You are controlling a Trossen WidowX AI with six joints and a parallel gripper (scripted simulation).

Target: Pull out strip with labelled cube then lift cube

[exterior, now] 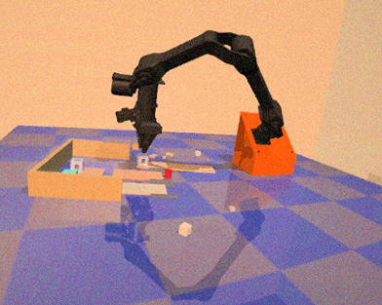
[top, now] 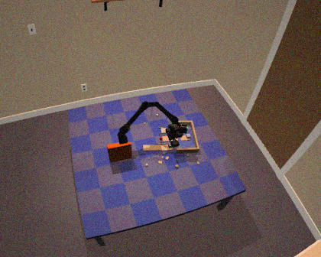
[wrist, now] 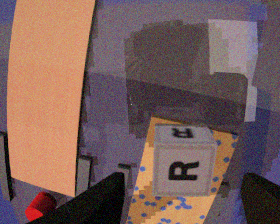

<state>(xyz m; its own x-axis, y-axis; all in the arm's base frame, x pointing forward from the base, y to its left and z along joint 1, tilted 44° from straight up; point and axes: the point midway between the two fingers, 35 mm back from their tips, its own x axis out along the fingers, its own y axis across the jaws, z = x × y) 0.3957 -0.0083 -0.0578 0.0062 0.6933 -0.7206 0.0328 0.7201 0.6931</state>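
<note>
Right now my gripper tip is 9 cm to the right of the peach strip, 5 cm above it and 3 cm short of it. From my gripper tip the other things lie so: red cylinder: 10 cm to the left, 6 cm behind, 4 cm below.
</note>
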